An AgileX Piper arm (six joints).
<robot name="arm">
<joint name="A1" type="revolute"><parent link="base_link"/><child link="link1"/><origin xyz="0.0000 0.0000 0.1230" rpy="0.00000 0.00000 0.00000"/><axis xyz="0 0 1"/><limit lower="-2.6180" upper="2.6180"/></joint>
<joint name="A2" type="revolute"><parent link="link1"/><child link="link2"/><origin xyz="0.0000 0.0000 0.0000" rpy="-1.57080 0.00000 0.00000"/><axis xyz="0 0 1"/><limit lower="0.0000" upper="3.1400"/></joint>
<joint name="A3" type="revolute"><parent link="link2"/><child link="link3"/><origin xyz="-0.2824 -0.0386 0.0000" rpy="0.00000 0.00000 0.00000"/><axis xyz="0 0 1"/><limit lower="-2.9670" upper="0.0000"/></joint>
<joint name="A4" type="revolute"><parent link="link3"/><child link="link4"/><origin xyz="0.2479 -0.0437 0.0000" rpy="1.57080 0.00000 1.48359"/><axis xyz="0 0 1"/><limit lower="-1.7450" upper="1.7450"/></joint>
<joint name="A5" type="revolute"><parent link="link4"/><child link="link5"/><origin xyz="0.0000 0.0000 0.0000" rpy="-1.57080 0.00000 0.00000"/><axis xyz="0 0 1"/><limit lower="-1.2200" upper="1.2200"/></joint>
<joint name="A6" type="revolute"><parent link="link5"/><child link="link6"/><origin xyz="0.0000 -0.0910 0.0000" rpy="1.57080 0.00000 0.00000"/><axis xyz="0 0 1"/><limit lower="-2.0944" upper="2.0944"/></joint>
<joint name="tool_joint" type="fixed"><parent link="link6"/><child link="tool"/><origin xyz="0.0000 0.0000 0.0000" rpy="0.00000 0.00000 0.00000"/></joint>
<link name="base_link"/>
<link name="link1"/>
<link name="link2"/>
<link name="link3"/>
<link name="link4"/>
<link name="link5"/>
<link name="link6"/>
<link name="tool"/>
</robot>
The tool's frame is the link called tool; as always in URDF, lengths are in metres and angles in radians.
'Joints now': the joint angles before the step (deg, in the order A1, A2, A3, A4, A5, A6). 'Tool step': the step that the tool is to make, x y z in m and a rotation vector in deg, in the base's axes. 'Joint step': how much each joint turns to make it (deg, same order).
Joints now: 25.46 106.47 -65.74 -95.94 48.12 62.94
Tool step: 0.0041 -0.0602 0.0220 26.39 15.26 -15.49
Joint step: -11.92 -4.02 -8.38 48.50 -5.38 -28.44
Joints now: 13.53 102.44 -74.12 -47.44 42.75 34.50
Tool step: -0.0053 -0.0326 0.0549 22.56 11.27 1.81
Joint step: -10.89 -2.71 -12.93 43.82 13.50 -35.27
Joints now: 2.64 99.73 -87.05 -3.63 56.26 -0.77
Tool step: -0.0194 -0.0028 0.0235 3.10 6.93 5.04
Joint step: -1.75 -1.98 -3.69 6.48 12.47 -8.03
